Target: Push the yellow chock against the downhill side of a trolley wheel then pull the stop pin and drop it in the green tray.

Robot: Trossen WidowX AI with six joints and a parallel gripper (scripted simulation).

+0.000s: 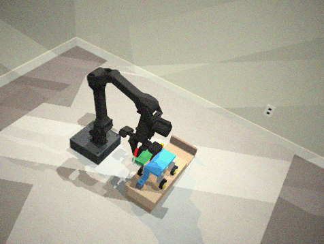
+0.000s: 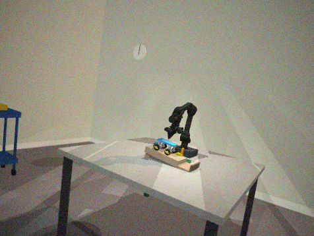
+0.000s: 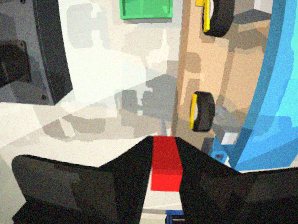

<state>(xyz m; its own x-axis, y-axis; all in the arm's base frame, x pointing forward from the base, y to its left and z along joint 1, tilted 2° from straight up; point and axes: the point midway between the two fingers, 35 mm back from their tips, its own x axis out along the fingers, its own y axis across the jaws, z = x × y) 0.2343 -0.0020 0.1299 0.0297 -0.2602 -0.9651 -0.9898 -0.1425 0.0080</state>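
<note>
My gripper tip is now 14 cm to the right of the yellow chock, 8 cm above it and 2 cm short of it. Also, from my gripper tip: red-headed stop pin (right at my gripper tip); then blue-topped trolley (9 cm ahead, 5 cm to the left, 5 cm below); then ramp (11 cm below, 9 cm ahead, 6 cm to the left).
</note>
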